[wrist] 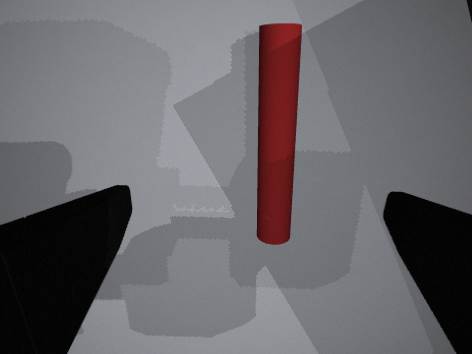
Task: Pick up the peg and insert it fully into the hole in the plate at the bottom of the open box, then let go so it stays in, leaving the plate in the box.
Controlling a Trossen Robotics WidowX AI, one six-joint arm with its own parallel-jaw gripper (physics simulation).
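Places are measured from the arm's base along level axes (x ahead, y left, z up), in centimetres.
Pixels of known places: gripper, fingertip midpoint: (pixel 258 201).
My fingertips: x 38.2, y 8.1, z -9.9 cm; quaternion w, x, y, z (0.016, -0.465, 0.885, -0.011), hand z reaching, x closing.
Observation:
Behind a point stands the place of what it marks.
The red peg (pixel 276 135) {x 39.7, y 6.4, z -10.8 cm} shows in the wrist view, right of the middle, its length running from the top of the view down to below the middle. Its lower end lies in the gap between the two black fingers, nearer the middle than either side, and it touches neither finger. My gripper (pixel 258 201) {x 38.2, y 8.1, z -9.9 cm} is wide open and empty, one fingertip on the left and one on the right. The plate with the hole and the open box cannot be made out in this view.
The grey surface (pixel 200 162) {x 40.0, y 9.7, z -12.2 cm} under the peg carries several overlapping shadows, some with angular outlines. A small dark edge (pixel 470 7) {x 39.6, y -1.3, z -12.1 cm} shows at the top right corner.

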